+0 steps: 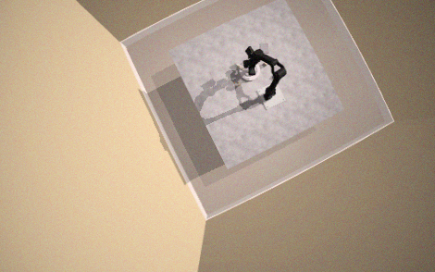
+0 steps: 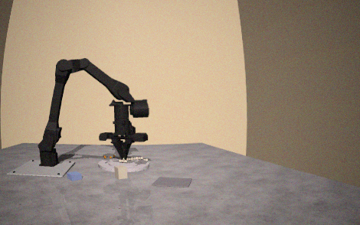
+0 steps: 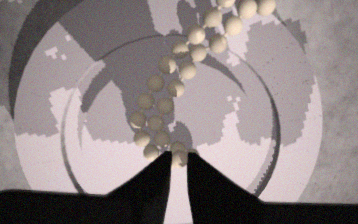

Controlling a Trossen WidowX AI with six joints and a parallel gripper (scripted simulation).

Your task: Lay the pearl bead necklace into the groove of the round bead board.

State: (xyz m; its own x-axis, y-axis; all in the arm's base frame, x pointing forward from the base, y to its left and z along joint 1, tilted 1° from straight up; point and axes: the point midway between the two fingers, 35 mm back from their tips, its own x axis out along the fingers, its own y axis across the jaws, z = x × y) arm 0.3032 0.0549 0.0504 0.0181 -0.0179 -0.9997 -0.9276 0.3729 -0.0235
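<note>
Now: the round bead board 2 cm below my gripper tip. Round my gripper tip: flat grey plate 15 cm ahead, 23 cm to the right, 2 cm below; then cream cube 17 cm to the right, 1 cm below; then blue block 15 cm behind, 20 cm to the right, 2 cm below.
</note>
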